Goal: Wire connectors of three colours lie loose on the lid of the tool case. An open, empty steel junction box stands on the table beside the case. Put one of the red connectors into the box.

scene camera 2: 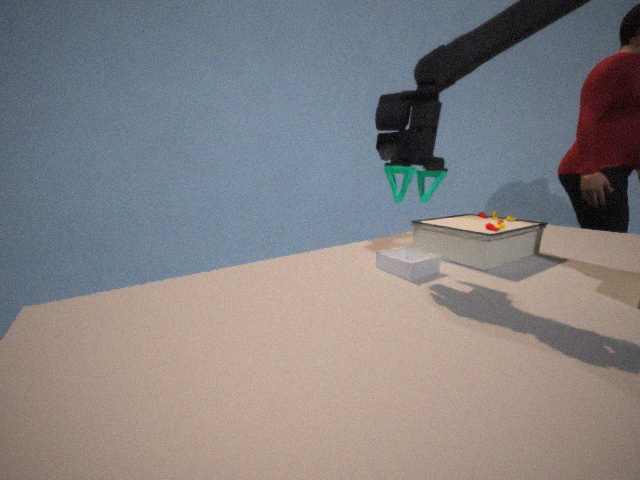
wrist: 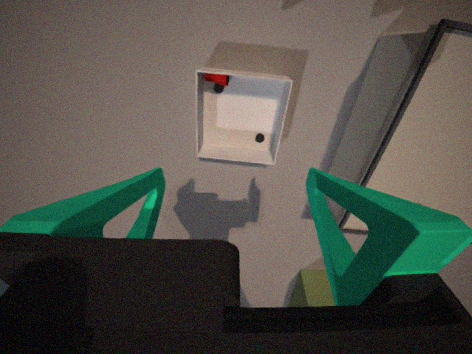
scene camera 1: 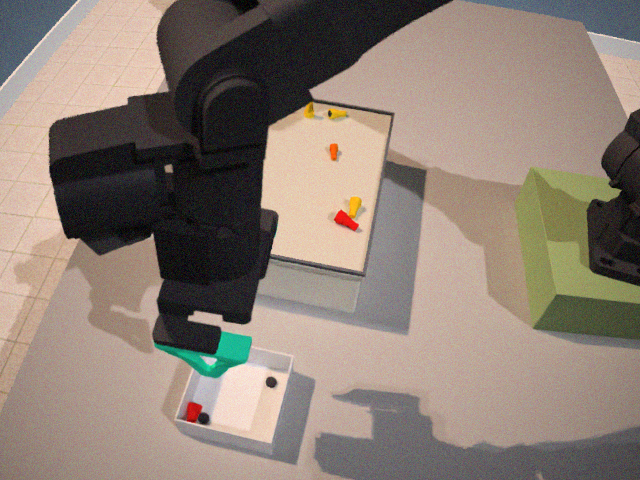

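Seen in the pictures: gripper, fingertip midpoint: (scene camera 2: 411, 202) (wrist: 235, 176) (scene camera 1: 223, 326); arm's base at its link origin: (scene camera 1: 618, 245).
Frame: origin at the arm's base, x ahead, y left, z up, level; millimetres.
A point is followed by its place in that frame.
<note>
A red connector (scene camera 1: 193, 411) @[z -65, x 439, y 342 mm] (wrist: 216, 79) @[z -65, x 439, y 345 mm] lies inside the junction box (scene camera 1: 232, 439) @[z -58, x 387, y 358 mm] (scene camera 2: 392, 264) @[z -58, x 395, y 359 mm] (wrist: 235, 154) @[z -56, x 352, y 306 mm], in a corner against the wall by a dark round spot. My gripper (scene camera 2: 411, 200) @[z 78, x 405, y 307 mm] (wrist: 235, 176) @[z 78, x 405, y 307 mm] is open and empty, with its green fingers wide apart, high above the table near the box. Another red connector (scene camera 1: 345, 220) @[z 17, x 346, y 98 mm] (scene camera 2: 491, 226) @[z 16, x 345, y 98 mm] lies on the lid of the tool case (scene camera 1: 315, 289) @[z -42, x 359, y 162 mm] (scene camera 2: 449, 248) @[z -45, x 401, y 166 mm] (wrist: 430, 125) @[z 6, x 452, y 138 mm], beside a yellow one (scene camera 1: 354, 206) @[z 16, x 342, y 72 mm]. A further red connector (scene camera 2: 482, 214) @[z 16, x 490, y -90 mm] shows on the lid in scene camera 2; the arm hides that part in scene camera 1.
An orange connector (scene camera 1: 333, 151) @[z 14, x 393, y -17 mm] and two more yellow connectors (scene camera 1: 337, 113) @[z 15, x 410, y -97 mm] (scene camera 1: 309, 110) @[z 19, x 448, y -85 mm] lie on the lid. A green open bin (scene camera 1: 535, 263) @[z -42, x 99, y 31 mm] stands to the right, with a dark robot part in front of it. A person in red (scene camera 2: 604, 118) stands behind the table.
</note>
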